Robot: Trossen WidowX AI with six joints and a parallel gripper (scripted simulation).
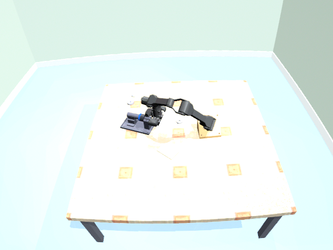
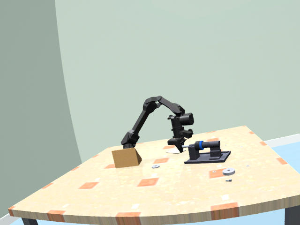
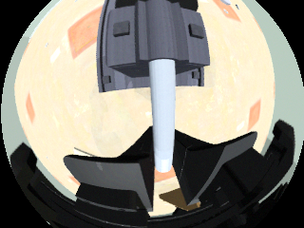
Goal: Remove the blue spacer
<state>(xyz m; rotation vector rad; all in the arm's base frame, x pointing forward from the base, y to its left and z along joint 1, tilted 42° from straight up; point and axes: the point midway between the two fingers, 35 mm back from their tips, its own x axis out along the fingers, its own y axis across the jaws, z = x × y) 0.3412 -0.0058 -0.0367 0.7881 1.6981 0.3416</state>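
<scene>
The steel shaft lies 70 mm ahead of my gripper tip, 20 mm to the right of it and 30 mm above it. The rest, counted from my gripper tip: dark spacer 110 mm ahead, 40 mm to the right, 30 mm above; then pale sheet 70 mm behind, 200 mm to the left, 40 mm below; then blue spacer 130 mm ahead, 40 mm to the right, 30 mm above.
</scene>
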